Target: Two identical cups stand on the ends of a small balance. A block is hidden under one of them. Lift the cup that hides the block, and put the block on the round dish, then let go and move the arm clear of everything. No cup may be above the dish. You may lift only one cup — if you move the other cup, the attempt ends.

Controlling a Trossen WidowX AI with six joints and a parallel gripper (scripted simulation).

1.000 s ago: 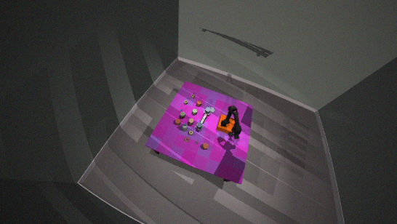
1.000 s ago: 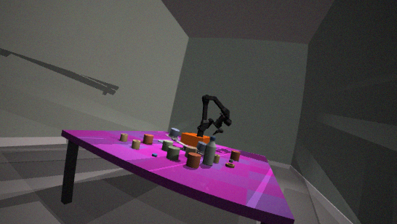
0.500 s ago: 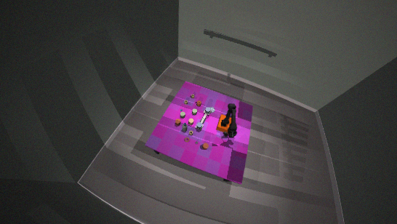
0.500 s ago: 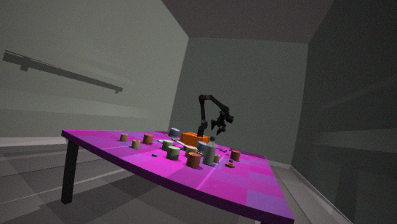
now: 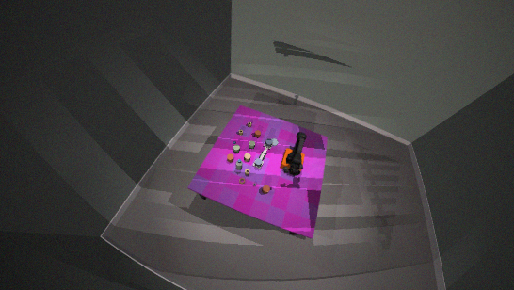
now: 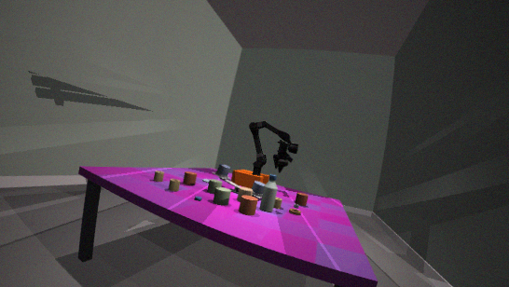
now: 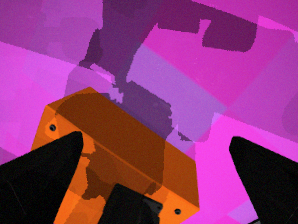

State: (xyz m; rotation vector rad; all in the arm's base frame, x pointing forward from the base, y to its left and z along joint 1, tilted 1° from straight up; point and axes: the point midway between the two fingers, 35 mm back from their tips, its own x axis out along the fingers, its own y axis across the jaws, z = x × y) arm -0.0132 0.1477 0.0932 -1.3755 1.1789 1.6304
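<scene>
The blue-grey cup is 34 cm ahead of my gripper tip, 6 cm to the right of it and 10 cm below it. Round my gripper tip: grey block (34 cm ahead, 8 cm to the right, 12 cm below); grey bottle (53 cm ahead, 5 cm below).
</scene>
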